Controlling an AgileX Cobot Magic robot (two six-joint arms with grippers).
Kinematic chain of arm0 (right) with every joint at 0, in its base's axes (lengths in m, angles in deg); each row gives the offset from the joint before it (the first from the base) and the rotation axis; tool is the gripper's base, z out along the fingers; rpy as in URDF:
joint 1: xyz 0 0 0.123 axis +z
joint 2: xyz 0 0 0 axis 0.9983 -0.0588 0
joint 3: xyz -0.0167 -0.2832 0.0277 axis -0.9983 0.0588 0
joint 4: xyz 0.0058 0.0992 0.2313 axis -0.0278 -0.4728 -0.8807
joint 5: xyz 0 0 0 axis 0.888 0.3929 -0.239
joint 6: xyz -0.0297 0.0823 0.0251 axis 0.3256 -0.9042 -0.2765
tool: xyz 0 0 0 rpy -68.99 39.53 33.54
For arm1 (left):
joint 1: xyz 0 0 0.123 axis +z
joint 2: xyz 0 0 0 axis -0.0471 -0.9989 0
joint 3: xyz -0.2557 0.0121 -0.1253 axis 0.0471 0.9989 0
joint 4: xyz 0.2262 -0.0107 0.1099 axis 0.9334 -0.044 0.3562
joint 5: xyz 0 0 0 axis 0.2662 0.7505 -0.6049
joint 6: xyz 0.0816 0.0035 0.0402 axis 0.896 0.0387 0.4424
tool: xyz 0 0 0 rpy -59.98 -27.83 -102.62
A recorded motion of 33 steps. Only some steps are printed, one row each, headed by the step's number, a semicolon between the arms.
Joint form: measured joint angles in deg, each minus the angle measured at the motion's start. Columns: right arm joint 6, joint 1, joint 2, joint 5, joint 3, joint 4; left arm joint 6, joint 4, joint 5, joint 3, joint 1, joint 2.
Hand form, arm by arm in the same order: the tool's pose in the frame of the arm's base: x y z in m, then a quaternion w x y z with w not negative. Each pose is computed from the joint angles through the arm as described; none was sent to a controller.
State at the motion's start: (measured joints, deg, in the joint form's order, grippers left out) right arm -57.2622 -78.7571 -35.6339 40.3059 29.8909 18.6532; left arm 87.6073 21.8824 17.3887 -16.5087 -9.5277 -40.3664
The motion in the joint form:
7: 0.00 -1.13 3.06 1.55 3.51 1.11; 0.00 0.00 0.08 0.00 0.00 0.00
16: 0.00 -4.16 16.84 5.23 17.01 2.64; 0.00 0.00 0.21 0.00 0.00 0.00
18: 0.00 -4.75 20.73 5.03 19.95 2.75; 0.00 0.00 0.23 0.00 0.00 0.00
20: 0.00 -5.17 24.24 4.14 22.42 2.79; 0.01 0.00 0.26 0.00 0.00 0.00
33: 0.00 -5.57 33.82 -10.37 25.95 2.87; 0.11 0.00 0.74 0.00 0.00 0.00
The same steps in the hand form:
7: 0.1159 0.0158 0.2853 0.63315 -0.01977 0.77039 0.07228; 0.0614 -0.0186 0.1821 0.60849 0.03605 0.78037 -0.13950
16: 0.0822 0.0062 0.2342 0.66156 -0.00515 0.74860 0.04381; 0.0614 -0.0186 0.1819 0.60761 0.03631 0.78103 -0.13959
18: 0.0749 0.0050 0.2217 0.66669 -0.00220 0.74425 0.04018; 0.0614 -0.0186 0.1819 0.60748 0.03635 0.78113 -0.13960
20: 0.0691 0.0044 0.2099 0.66784 -0.00058 0.74331 0.03837; 0.0614 -0.0186 0.1818 0.60729 0.03648 0.78128 -0.13957
33: 0.0537 0.0067 0.1769 0.61176 -0.01241 0.78962 0.04579; 0.0611 -0.0188 0.1811 0.60414 0.03813 0.78366 -0.13939

